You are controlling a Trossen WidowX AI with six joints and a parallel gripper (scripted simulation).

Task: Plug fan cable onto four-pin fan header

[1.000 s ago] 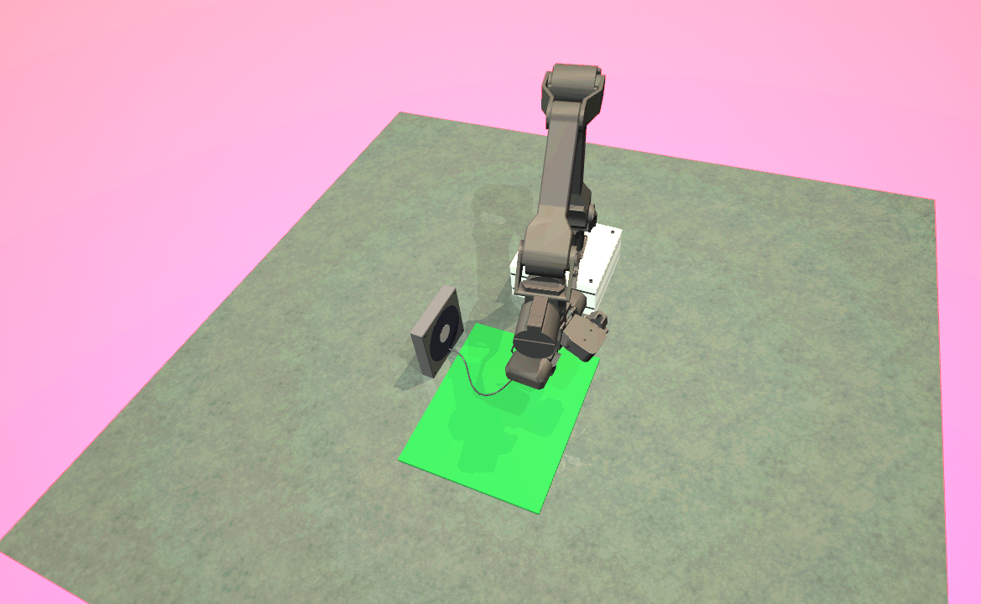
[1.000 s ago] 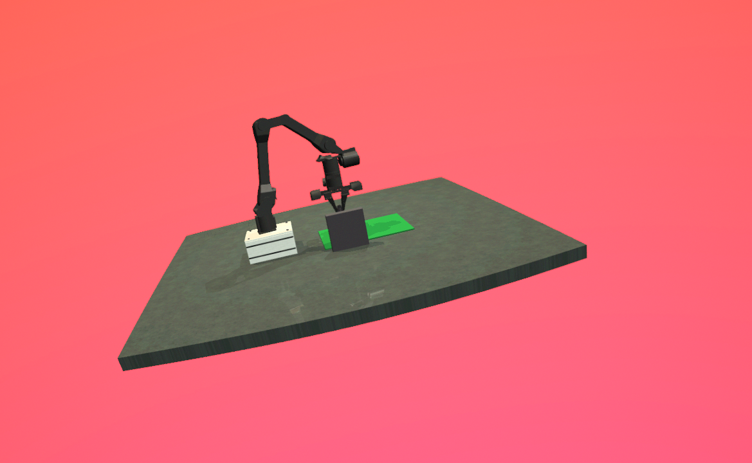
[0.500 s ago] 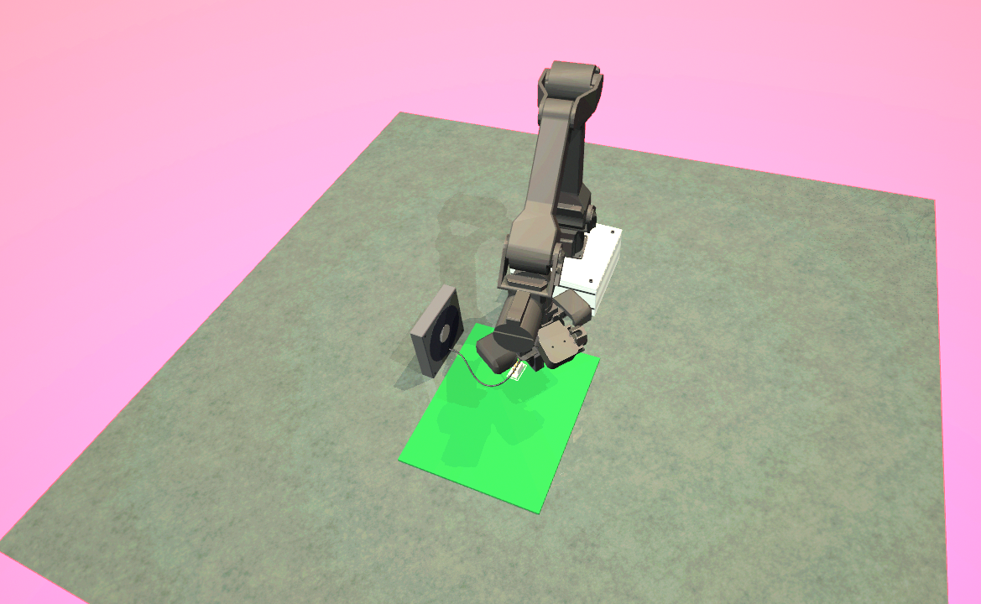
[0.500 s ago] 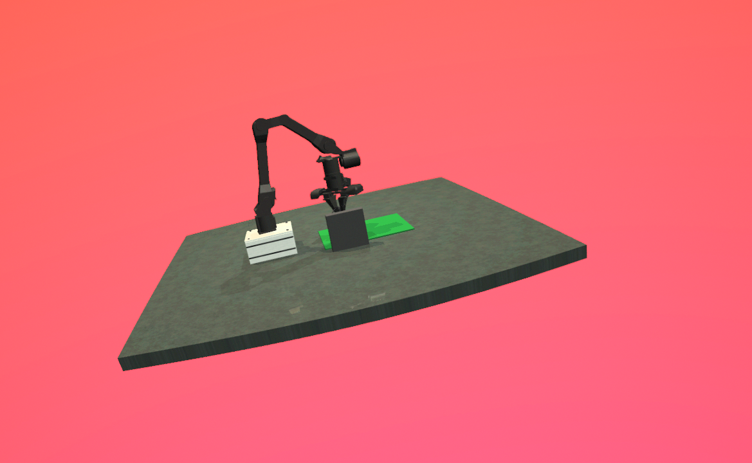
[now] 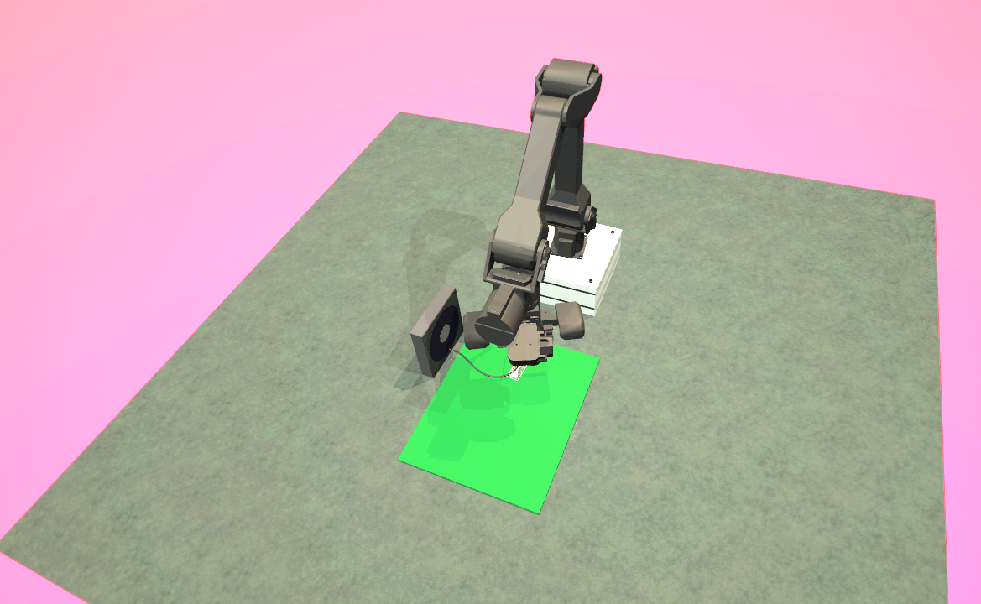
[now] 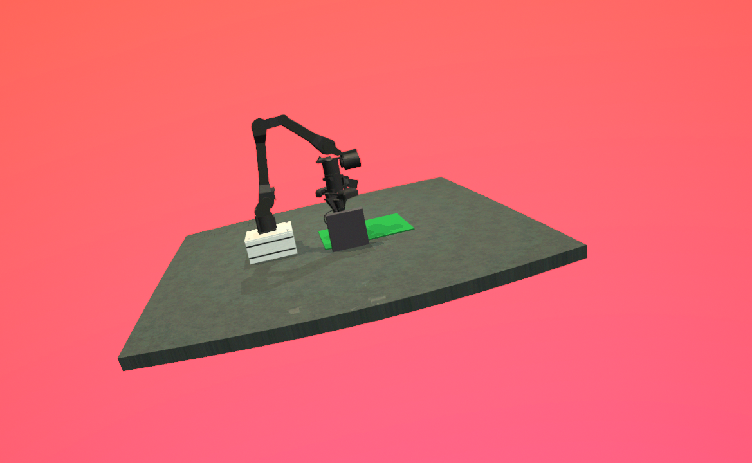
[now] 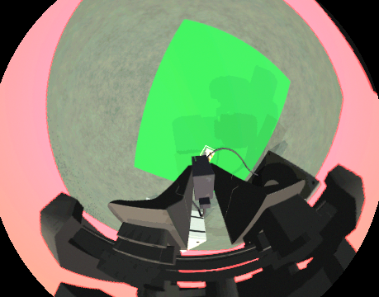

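Now: the green board 7 cm ahead of my gripper tip, 2 cm to the right of it and 8 cm below it. Round my gripper tip: fan cable plug (1 cm behind, 1 cm above); fan (2 cm behind, 16 cm to the right, 1 cm below).
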